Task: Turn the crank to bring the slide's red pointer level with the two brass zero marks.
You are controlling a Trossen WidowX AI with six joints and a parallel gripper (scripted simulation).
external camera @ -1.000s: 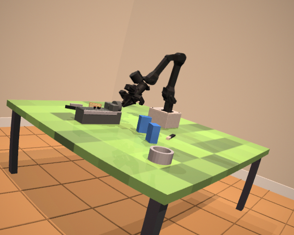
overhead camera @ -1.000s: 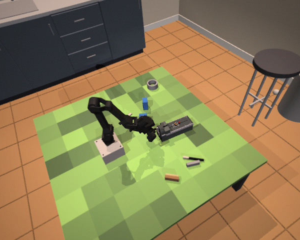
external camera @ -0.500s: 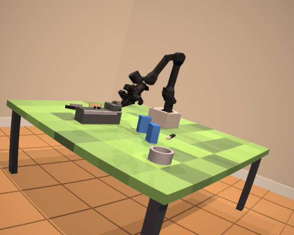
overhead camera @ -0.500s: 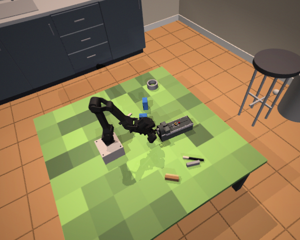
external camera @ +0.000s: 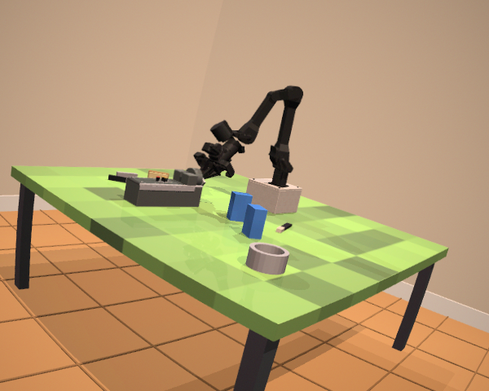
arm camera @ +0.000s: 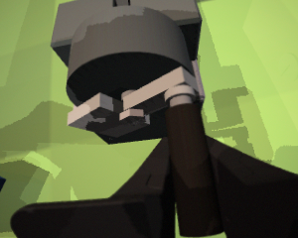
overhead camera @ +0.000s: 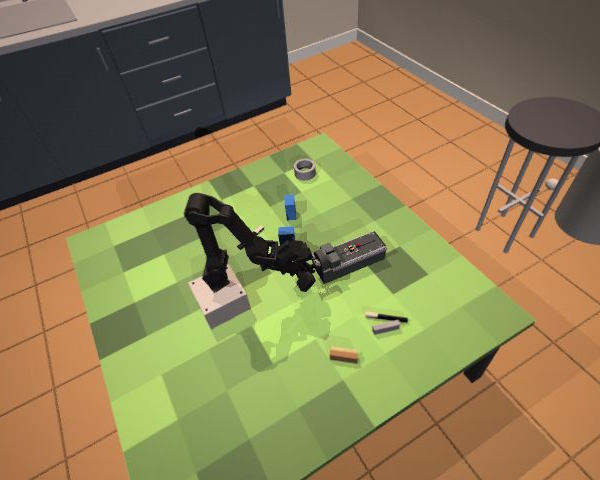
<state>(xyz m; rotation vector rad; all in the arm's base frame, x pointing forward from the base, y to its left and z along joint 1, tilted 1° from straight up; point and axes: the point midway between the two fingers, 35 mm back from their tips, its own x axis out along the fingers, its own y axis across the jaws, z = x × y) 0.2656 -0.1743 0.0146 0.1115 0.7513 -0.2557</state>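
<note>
My gripper tip is now 190 mm short of the red pointer and 30 mm to the left of it. Also, from my gripper tip: crank handle (20 mm behind, 20 mm above); grey bar (50 mm ahead, 300 mm to the right, 70 mm below); wooden block (120 mm behind, 280 mm to the right, 60 mm below).
</note>
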